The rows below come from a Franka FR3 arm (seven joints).
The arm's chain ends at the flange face. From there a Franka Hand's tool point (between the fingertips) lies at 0.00 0.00 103.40 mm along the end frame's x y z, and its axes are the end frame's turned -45 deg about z.
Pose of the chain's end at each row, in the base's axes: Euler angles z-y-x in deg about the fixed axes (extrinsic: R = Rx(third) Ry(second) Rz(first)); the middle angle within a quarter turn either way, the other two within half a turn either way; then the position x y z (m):
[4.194 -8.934 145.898 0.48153 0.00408 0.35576]
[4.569 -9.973 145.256 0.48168 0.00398 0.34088]
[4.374 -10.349 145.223 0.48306 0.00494 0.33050]
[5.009 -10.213 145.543 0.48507 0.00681 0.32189]
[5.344 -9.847 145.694 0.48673 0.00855 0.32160]
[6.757 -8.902 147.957 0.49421 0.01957 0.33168]
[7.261 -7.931 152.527 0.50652 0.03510 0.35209]
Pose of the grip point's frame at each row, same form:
[-40.806 -8.934 145.898 0.46547 -0.05319 0.27118]
[-40.431 -9.973 145.256 0.46377 -0.05406 0.25720]
[-40.626 -10.349 145.223 0.46448 -0.05308 0.24695]
[-39.991 -10.213 145.543 0.46674 -0.05077 0.23798]
[-39.656 -9.847 145.694 0.46905 -0.04887 0.23745]
[-38.243 -8.902 147.957 0.47821 -0.03463 0.24509]
[-37.739 -7.931 152.527 0.49225 -0.01215 0.26123]

